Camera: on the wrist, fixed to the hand. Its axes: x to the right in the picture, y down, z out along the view.
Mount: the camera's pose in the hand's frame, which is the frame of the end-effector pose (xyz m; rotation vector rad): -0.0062 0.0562 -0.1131 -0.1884 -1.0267 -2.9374
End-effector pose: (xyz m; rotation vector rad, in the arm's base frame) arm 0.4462 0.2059 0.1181 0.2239 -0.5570 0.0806
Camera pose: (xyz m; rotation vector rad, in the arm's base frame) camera 0.4915 0.2867 0.0321 -0.6613 0.6646 2.9256
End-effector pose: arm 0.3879 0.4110 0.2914 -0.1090 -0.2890 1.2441
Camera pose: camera 0.3657 0.4317 0.1686 0.6482 -0.8397 -1.7816
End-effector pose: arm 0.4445 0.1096 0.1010 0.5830 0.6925 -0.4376
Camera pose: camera 0.4188 0.2243 0.0545 1.3049 0.0262 2.7233
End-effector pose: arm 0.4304 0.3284 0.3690 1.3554 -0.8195 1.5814
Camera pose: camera 0.3334 0.4058 0.3447 1.1942 0.7815 -1.4401
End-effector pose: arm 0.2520 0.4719 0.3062 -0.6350 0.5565 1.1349
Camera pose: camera 0.1875 0.4037 0.2215 -0.2788 -1.3010 -1.4063
